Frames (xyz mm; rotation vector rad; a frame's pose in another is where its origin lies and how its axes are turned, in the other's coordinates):
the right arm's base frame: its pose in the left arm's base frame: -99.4 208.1 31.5 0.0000 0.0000 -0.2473
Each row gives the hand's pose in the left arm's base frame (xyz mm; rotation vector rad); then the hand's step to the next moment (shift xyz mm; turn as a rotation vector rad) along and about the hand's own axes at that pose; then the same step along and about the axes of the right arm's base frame.
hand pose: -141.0 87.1 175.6 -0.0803 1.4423 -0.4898
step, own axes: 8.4 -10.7 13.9 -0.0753 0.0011 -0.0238
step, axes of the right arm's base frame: 14.4 -12.9 -2.1 -0.0338 0.0269 0.0661
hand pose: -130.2 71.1 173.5 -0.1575 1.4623 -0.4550
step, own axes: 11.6 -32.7 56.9 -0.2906 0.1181 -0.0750
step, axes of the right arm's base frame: 58.8 -30.3 8.2 -0.1168 0.2107 0.2145
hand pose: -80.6 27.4 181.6 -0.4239 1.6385 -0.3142
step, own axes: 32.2 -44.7 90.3 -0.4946 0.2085 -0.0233
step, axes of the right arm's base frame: 100.6 -26.6 -18.9 -0.1017 0.3946 0.3501
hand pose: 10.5 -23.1 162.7 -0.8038 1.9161 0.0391
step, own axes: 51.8 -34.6 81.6 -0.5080 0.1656 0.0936
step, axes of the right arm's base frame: 73.8 -5.9 -71.1 0.0106 0.4395 0.3177
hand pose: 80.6 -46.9 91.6 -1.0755 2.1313 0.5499
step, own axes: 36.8 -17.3 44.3 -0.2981 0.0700 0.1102
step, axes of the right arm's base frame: 15.2 2.0 -58.1 0.0435 0.2871 0.1470
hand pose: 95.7 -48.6 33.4 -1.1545 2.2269 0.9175
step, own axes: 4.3 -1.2 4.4 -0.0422 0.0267 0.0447
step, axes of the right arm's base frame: -1.0 0.2 -6.2 -0.0117 0.0656 0.0072
